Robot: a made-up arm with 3 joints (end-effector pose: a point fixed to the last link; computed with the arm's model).
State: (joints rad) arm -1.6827 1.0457 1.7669
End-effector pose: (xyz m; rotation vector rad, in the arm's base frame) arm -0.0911 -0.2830 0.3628 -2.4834 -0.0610 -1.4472
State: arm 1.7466 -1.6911 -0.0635
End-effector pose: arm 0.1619 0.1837 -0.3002 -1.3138 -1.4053 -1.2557
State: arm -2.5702 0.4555 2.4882
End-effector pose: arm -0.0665 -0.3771 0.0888 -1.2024 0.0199 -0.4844
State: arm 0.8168 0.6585 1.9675
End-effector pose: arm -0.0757 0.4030 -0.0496 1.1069 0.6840 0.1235
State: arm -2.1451 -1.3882 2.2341
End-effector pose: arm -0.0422 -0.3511 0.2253 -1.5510 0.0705 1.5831
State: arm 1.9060 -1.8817 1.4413
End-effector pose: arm 0.0083 0.1514 -0.3402 -0.3180 -1.8841 0.1945
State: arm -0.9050 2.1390 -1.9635
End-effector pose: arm -0.1874 0.0964 0.2768 -0.6096 -2.1828 0.2999
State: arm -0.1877 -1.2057 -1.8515
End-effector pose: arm 0.1031 0.3781 0.1910 -1.4384 1.1410 -0.7014
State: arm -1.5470 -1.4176 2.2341
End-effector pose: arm -0.0419 -0.1903 0.3918 -1.9738 0.6005 1.6786
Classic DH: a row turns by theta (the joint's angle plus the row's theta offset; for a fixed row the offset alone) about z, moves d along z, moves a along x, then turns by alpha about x. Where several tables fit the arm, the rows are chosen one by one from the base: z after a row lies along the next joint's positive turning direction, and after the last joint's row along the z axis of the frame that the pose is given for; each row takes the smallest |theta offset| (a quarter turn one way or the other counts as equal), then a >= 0, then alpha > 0; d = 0 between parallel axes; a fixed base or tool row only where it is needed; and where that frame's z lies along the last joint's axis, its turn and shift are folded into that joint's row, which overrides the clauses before.
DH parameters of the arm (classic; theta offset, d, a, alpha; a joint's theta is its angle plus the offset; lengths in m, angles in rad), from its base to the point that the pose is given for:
base (fixed): -1.5708 0.048 0 1.5708
joint 1: 0 0.0556 -0.3309 -1.5708
joint 2: 0 0.1744 -0.1263 -1.5708
joint 3: 0 -0.0061 -0.0876 1.5708
tool (fixed): 1.5708 0.0731 0 0

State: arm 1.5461 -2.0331 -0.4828
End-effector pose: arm 0.1600 0.2041 -0.1773 -1.1996 -1.1570 -1.9672
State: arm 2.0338 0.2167 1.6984
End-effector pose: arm -0.0707 0.0596 -0.3967 -0.3341 0.2083 -0.0634
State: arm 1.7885 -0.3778 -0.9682
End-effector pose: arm 0.0259 0.0209 -0.5227 -2.7127 -0.2107 -0.4845
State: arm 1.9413 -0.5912 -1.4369
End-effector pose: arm 0.0566 -0.0936 -0.4617 2.7872 0.2133 0.8277
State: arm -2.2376 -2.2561 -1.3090
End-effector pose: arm 0.1183 -0.2070 0.1353 0.4892 2.2569 0.4634
